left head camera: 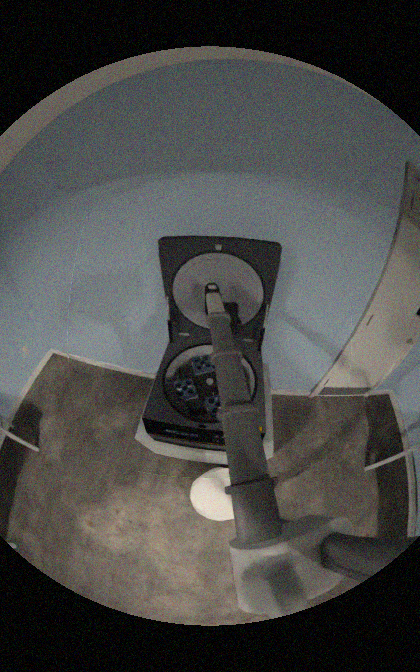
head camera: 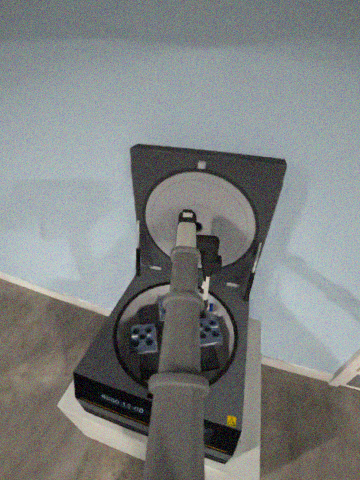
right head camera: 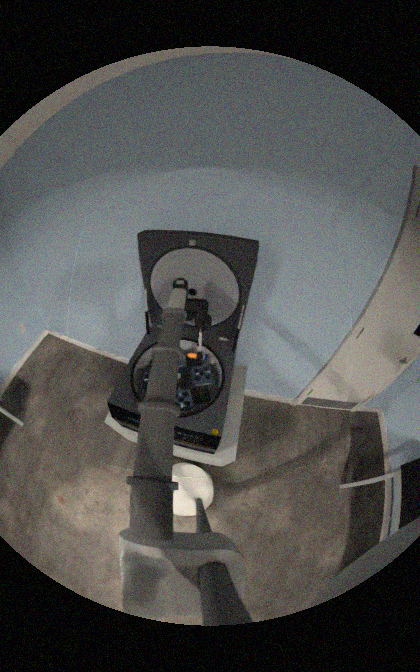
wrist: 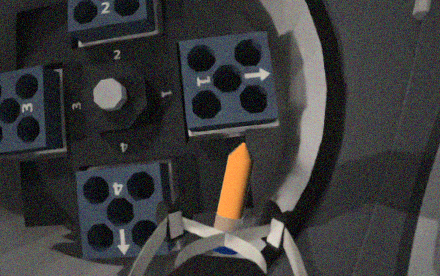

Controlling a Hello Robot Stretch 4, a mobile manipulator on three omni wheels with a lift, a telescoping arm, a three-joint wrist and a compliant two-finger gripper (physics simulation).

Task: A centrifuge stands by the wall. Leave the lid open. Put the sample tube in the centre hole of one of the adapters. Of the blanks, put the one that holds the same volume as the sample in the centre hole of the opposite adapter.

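Places are measured from the robot's base along level axes (x back, y right, z up), in centimetres.
Pixels of known places: gripper, fingertip midpoint: (wrist: pixel 226 213).
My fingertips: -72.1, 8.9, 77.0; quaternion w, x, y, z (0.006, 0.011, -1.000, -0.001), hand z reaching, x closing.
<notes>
Behind a point stands the place of what it marks, as x, y, z.
The centrifuge (head camera: pixel 115 365) @[-42.1, -20.8, 78.0] (left head camera: pixel 155 405) (right head camera: pixel 122 395) stands by the wall, its lid (head camera: pixel 165 162) @[-86.8, -8.6, 131.1] (left head camera: pixel 172 247) (right head camera: pixel 240 260) upright and open. In the wrist view, adapter 1 (wrist: pixel 230 105) @[-71.5, -1.7, 74.5], adapter 2 (wrist: pixel 107 22) @[-56.6, -10.3, 74.5], adapter 3 (wrist: pixel 38 109) @[-49.5, 0.3, 74.4] and adapter 4 (wrist: pixel 92 212) @[-57.6, 11.1, 74.5] sit in the rotor. The holes that show look empty. A tube with an orange tip (wrist: pixel 235 185) @[-72.8, 6.8, 71.8] (right head camera: pixel 192 355) and blue cap lies in the bowl between adapters 1 and 4, its tip towards adapter 1. Whether it is sample or blank cannot be read. My gripper (wrist: pixel 226 213) @[-72.1, 8.9, 76.9] is open, its fingers apart on both sides of the tube's cap end.
The bowl's pale wall (wrist: pixel 312 100) @[-80.3, -3.2, 73.5] curves close to the right of the fingers. The rotor's central knob (wrist: pixel 109 94) @[-58.5, -1.8, 75.2] stands between the adapters. My arm (head camera: pixel 180 335) @[-30.3, -0.1, 119.0] reaches over the housing and hides part of the bowl. A pale door-like panel (left head camera: pixel 372 325) (right head camera: pixel 370 345) stands at the right.
</notes>
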